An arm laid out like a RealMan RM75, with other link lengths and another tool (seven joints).
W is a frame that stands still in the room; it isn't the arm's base.
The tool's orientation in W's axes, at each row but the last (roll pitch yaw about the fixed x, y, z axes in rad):
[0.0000, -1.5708, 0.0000]
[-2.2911, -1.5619, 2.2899]
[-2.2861, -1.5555, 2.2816]
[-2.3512, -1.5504, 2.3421]
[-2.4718, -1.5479, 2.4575]
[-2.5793, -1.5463, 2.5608]
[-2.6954, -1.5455, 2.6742]
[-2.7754, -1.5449, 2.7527]
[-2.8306, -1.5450, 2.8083]
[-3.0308, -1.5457, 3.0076]
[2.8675, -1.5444, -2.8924]
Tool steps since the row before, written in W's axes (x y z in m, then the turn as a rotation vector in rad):
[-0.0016, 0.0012, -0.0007, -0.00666, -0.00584, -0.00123]
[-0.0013, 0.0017, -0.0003, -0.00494, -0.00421, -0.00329]
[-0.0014, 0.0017, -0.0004, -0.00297, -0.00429, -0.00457]
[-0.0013, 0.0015, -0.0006, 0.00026, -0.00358, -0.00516]
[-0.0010, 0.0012, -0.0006, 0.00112, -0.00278, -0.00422]
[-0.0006, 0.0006, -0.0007, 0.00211, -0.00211, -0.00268]
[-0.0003, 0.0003, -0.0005, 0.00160, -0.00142, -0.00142]
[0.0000, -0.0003, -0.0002, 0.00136, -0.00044, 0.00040]
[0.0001, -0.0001, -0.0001, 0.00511, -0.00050, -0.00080]
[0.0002, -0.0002, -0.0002, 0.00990, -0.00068, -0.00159]
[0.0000, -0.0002, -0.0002, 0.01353, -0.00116, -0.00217]
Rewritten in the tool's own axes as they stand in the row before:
[-0.0007, 0.0012, 0.0016, -0.00123, -0.00584, 0.00666]
[-0.0003, 0.0017, 0.0013, -0.00329, -0.00419, 0.00495]
[-0.0004, 0.0017, 0.0014, -0.00459, -0.00425, 0.00300]
[-0.0006, 0.0015, 0.0013, -0.00521, -0.00350, -0.00022]
[-0.0006, 0.0012, 0.0010, -0.00428, -0.00270, -0.00108]
[-0.0007, 0.0006, 0.0006, -0.00275, -0.00204, -0.00209]
[-0.0005, 0.0003, 0.0003, -0.00147, -0.00137, -0.00160]
[-0.0002, -0.0003, 0.0000, 0.00036, -0.00041, -0.00138]
[-0.0001, -0.0001, -0.0001, -0.00093, -0.00038, -0.00510]
[-0.0002, -0.0002, -0.0002, -0.00184, -0.00045, -0.00987]
[-0.0002, -0.0002, 0.0000, -0.00251, -0.00084, -0.01350]

